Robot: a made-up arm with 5 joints. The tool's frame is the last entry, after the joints.
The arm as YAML. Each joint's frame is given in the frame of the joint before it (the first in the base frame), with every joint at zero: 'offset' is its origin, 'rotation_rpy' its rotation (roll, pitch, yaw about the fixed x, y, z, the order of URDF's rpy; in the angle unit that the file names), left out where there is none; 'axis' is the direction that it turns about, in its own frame. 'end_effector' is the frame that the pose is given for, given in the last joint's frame.
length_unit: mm
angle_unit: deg
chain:
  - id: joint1
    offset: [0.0, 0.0, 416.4]
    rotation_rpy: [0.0, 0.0, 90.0]
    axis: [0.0, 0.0, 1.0]
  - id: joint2
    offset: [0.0, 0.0, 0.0]
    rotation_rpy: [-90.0, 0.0, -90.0]
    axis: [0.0, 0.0, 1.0]
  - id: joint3
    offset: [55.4, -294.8, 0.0]
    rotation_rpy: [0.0, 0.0, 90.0]
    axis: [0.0, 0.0, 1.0]
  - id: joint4
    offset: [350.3, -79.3, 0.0]
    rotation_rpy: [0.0, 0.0, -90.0]
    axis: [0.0, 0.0, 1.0]
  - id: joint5
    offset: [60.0, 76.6, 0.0]
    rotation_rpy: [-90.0, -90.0, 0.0]
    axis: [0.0, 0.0, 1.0]
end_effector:
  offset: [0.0, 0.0, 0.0]
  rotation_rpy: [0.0, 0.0, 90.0]
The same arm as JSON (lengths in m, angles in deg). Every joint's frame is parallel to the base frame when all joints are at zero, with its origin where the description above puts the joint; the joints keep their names.
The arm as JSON. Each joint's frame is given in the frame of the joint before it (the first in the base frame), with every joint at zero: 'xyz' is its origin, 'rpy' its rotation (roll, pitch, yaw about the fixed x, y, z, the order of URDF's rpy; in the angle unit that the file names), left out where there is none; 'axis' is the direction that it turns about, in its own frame. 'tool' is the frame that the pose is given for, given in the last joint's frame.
{
  "units": {
    "length": "m",
    "angle": "deg"
  },
  "joints": [
    {
      "name": "joint1",
      "type": "revolute",
      "origin": {
        "xyz": [
          0.0,
          0.0,
          0.4164
        ]
      },
      "axis": [
        0.0,
        0.0,
        1.0
      ]
    },
    {
      "name": "joint2",
      "type": "revolute",
      "origin": {
        "xyz": [
          0.0,
          0.0,
          0.0
        ]
      },
      "axis": [
        0.0,
        1.0,
        0.0
      ]
    },
    {
      "name": "joint3",
      "type": "revolute",
      "origin": {
        "xyz": [
          0.0554,
          0.0,
          0.2948
        ]
      },
      "axis": [
        0.0,
        1.0,
        0.0
      ]
    },
    {
      "name": "joint4",
      "type": "revolute",
      "origin": {
        "xyz": [
          0.0793,
          0.0,
          -0.3503
        ]
      },
      "axis": [
        0.0,
        1.0,
        0.0
      ]
    },
    {
      "name": "joint5",
      "type": "revolute",
      "origin": {
        "xyz": [
          0.06,
          0.0,
          -0.0766
        ]
      },
      "axis": [
        0.0,
        0.0,
        -1.0
      ]
    }
  ],
  "tool": {
    "origin": {
      "xyz": [
        0.0,
        0.0,
        0.0
      ],
      "rpy": [
        180.0,
        0.0,
        0.0
      ]
    }
  }
}

